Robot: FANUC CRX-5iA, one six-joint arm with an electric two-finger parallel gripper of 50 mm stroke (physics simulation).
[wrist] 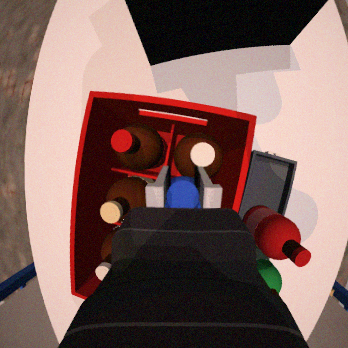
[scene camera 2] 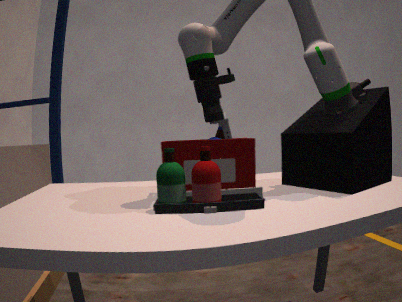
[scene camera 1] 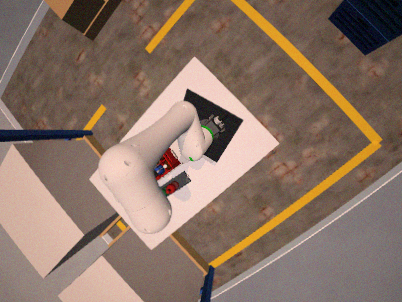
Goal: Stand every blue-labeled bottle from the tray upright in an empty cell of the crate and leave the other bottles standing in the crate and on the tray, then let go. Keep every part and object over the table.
Labels:
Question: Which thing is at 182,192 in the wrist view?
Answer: A blue bottle.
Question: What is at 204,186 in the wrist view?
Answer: My gripper.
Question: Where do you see a red bottle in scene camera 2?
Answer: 206,177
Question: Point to a red bottle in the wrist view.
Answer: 278,237

